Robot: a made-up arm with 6 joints. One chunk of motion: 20 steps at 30 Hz.
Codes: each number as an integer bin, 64 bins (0 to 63) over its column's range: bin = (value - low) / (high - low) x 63, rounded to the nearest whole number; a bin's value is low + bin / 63 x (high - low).
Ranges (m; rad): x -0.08..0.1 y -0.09..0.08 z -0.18..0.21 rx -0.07..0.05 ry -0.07..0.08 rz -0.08..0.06
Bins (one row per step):
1: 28 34 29 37 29 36
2: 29 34 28 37 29 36
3: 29 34 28 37 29 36
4: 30 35 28 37 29 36
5: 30 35 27 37 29 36
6: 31 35 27 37 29 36
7: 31 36 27 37 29 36
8: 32 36 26 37 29 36
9: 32 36 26 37 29 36
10: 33 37 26 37 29 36
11: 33 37 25 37 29 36
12: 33 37 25 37 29 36
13: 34 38 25 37 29 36
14: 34 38 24 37 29 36
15: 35 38 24 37 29 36
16: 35 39 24 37 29 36
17: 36 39 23 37 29 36
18: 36 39 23 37 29 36
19: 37 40 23 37 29 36
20: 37 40 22 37 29 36
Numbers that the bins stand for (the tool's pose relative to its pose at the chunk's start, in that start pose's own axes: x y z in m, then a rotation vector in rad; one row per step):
1: 0.0000 0.0017 -0.0005 0.0005 -0.0010 0.0000
2: 0.0029 0.0017 -0.0067 0.0005 -0.0010 0.0000
3: 0.0029 0.0017 -0.0067 0.0005 -0.0010 0.0000
4: 0.0057 0.0044 -0.0067 0.0005 -0.0010 0.0000
5: 0.0057 0.0044 -0.0129 0.0005 -0.0010 0.0000
6: 0.0086 0.0044 -0.0129 0.0005 -0.0010 0.0000
7: 0.0086 0.0071 -0.0129 0.0005 -0.0010 0.0000
8: 0.0114 0.0071 -0.0190 0.0005 -0.0010 0.0000
9: 0.0114 0.0071 -0.0190 0.0005 -0.0010 0.0000
10: 0.0143 0.0098 -0.0190 0.0005 -0.0010 0.0000
11: 0.0143 0.0098 -0.0252 0.0005 -0.0010 0.0000
12: 0.0143 0.0098 -0.0252 0.0005 -0.0010 0.0000
13: 0.0171 0.0125 -0.0252 0.0005 -0.0010 0.0000
14: 0.0171 0.0125 -0.0314 0.0005 -0.0010 0.0000
15: 0.0200 0.0125 -0.0314 0.0005 -0.0010 0.0000
16: 0.0200 0.0152 -0.0314 0.0005 -0.0010 0.0000
17: 0.0229 0.0152 -0.0376 0.0005 -0.0010 0.0000
18: 0.0229 0.0152 -0.0376 0.0005 -0.0010 0.0000
19: 0.0257 0.0179 -0.0376 0.0005 -0.0010 0.0000
20: 0.0257 0.0179 -0.0438 0.0005 -0.0010 0.0000

